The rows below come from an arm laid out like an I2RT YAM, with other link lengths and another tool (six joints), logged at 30 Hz.
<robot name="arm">
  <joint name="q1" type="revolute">
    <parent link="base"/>
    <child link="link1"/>
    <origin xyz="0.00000 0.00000 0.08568" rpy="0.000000 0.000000 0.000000"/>
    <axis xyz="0 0 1"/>
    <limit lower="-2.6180" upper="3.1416"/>
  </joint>
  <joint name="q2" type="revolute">
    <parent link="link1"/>
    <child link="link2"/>
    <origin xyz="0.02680 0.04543 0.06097" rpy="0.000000 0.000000 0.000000"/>
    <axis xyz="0 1 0"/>
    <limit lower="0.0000" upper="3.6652"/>
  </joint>
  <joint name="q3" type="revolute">
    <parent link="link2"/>
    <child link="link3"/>
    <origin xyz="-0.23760 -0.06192 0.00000" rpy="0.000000 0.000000 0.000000"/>
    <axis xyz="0 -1 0"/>
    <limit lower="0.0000" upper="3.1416"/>
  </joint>
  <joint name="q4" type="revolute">
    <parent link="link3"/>
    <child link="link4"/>
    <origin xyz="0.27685 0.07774 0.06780" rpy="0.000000 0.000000 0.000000"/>
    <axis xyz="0 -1 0"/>
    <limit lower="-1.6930" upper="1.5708"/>
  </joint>
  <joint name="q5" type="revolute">
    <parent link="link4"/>
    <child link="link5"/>
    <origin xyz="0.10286 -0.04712 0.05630" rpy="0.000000 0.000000 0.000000"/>
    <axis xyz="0 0 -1"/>
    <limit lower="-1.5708" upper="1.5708"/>
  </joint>
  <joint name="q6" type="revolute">
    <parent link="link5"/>
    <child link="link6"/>
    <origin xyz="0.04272 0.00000 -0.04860" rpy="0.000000 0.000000 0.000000"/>
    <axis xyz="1 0 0"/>
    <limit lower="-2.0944" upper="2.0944"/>
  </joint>
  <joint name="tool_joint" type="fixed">
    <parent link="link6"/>
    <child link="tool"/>
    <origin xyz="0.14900 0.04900 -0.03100" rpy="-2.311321 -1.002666 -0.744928"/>
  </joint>
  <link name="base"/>
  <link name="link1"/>
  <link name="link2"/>
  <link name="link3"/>
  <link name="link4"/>
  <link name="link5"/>
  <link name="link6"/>
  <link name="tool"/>
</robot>
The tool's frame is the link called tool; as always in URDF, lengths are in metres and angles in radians.
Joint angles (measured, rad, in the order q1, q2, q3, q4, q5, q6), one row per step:
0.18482, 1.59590, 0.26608, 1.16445, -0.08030, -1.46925
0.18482, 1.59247, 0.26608, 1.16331, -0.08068, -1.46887
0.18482, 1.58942, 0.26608, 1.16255, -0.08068, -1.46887
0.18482, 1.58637, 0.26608, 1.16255, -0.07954, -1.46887
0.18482, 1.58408, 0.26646, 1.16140, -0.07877, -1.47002
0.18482, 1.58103, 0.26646, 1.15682, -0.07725, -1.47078
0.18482, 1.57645, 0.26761, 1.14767, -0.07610, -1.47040
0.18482, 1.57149, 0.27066, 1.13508, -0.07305, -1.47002
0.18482, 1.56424, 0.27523, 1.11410, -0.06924, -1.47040
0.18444, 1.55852, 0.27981, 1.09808, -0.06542, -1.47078
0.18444, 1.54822, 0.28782, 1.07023, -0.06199, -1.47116
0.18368, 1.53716, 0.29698, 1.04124, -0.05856, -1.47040
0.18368, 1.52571, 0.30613, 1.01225, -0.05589, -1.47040
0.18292, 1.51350, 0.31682, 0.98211, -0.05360, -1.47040
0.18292, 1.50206, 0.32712, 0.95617, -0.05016, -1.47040
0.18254, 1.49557, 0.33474, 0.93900, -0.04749, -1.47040
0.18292, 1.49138, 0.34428, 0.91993, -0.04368, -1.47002
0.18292, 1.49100, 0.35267, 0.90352, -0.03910, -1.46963
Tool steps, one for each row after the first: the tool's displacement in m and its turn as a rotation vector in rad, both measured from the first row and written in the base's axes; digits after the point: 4 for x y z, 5 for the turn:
0.0002, 0.0001, 0.0011, 0.00084, -0.00214, 0.00031
0.0005, 0.0002, 0.0022, 0.00126, -0.00439, 0.00031
0.0008, 0.0000, 0.0035, 0.00164, -0.00742, -0.00081
0.0011, -0.0001, 0.0043, 0.00071, -0.00924, -0.00139
0.0011, -0.0005, 0.0043, -0.00054, -0.00798, -0.00276
0.0011, -0.0007, 0.0041, -0.00099, -0.00455, -0.00396
0.0016, -0.0012, 0.0039, -0.00198, -0.00004, -0.00702
0.0020, -0.0019, 0.0030, -0.00469, 0.00874, -0.01071
0.0028, -0.0027, 0.0029, -0.00678, 0.01414, -0.01478
0.0039, -0.0031, 0.0028, -0.00955, 0.02331, -0.01806
0.0054, -0.0038, 0.0033, -0.01112, 0.03199, -0.02231
0.0068, -0.0041, 0.0041, -0.01323, 0.04014, -0.02492
0.0086, -0.0046, 0.0056, -0.01505, 0.04716, -0.02791
0.0105, -0.0049, 0.0079, -0.01651, 0.05116, -0.03127
0.0119, -0.0053, 0.0094, -0.01761, 0.05407, -0.03426
0.0134, -0.0056, 0.0102, -0.01905, 0.05926, -0.03767
0.0145, -0.0063, 0.0097, -0.02111, 0.06667, -0.04221

